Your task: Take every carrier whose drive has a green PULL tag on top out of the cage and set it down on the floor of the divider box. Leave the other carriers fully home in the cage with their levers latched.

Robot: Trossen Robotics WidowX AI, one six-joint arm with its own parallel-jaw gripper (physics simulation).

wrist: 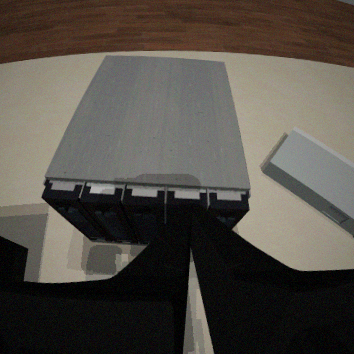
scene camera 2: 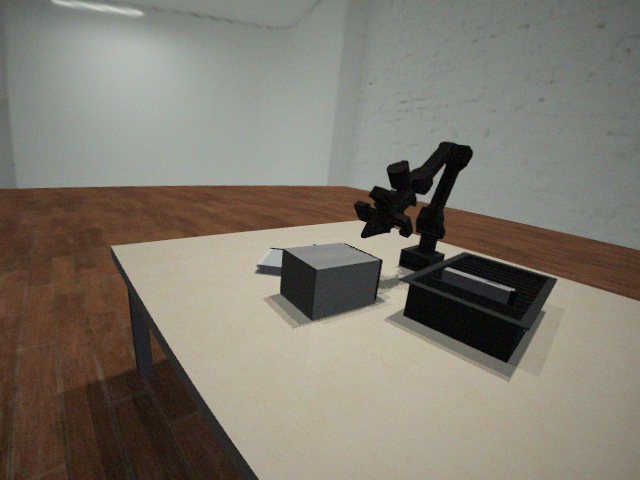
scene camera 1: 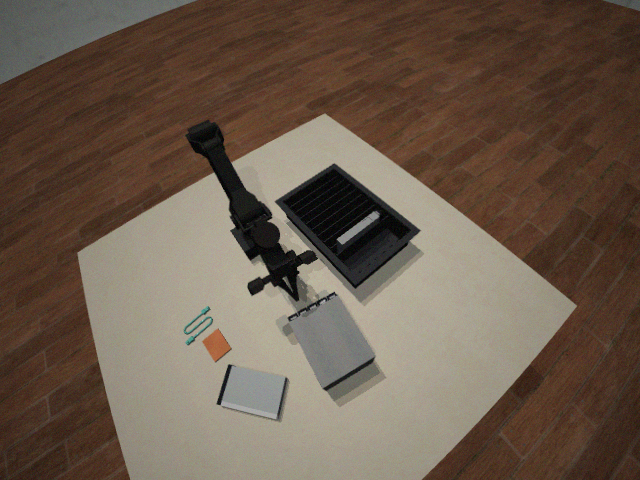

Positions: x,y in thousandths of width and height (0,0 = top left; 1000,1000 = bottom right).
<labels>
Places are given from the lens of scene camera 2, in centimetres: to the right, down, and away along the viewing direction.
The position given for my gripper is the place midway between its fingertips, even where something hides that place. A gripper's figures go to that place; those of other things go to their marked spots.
my gripper (scene camera 2: 565,495): 11, -1, 82
black divider box (scene camera 2: 770,682): 34, 17, 58
</labels>
